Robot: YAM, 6 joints.
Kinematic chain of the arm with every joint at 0, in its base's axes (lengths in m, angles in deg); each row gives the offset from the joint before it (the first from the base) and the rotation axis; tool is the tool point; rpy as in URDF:
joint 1: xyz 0 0 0.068 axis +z
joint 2: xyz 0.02 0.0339 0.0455 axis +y
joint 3: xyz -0.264 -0.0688 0 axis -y
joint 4: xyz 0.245 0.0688 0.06 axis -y
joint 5: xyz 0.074 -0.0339 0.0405 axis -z
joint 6: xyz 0.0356 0 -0.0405 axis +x
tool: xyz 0 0 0 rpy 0 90 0
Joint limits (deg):
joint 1: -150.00..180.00
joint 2: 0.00..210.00
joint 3: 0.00..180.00
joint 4: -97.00..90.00
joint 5: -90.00..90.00
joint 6: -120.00..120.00
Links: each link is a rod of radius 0.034 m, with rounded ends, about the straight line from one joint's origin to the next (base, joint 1, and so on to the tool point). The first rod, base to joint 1, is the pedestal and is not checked.
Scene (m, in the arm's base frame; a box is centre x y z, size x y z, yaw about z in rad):
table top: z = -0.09
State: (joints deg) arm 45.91 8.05 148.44 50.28 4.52 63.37
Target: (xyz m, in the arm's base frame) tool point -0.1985 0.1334 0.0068
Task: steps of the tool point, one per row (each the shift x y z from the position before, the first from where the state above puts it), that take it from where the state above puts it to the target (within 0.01 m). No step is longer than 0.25 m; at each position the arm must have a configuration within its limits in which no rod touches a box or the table.
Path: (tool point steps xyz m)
1: 0.1326 0.0038 0.1946
2: 0.1402 0.0990 0.1445
3: 0.0983 0.1711 0.0709
4: 0.0271 0.1950 -0.0114
5: -0.0427 0.1631 -0.0862
6: -0.0819 0.0887 -0.1389
7: -0.0762 0.0004 -0.1595
8: -0.0304 -0.0704 -0.1457
9: 0.0333 -0.1016 -0.1017

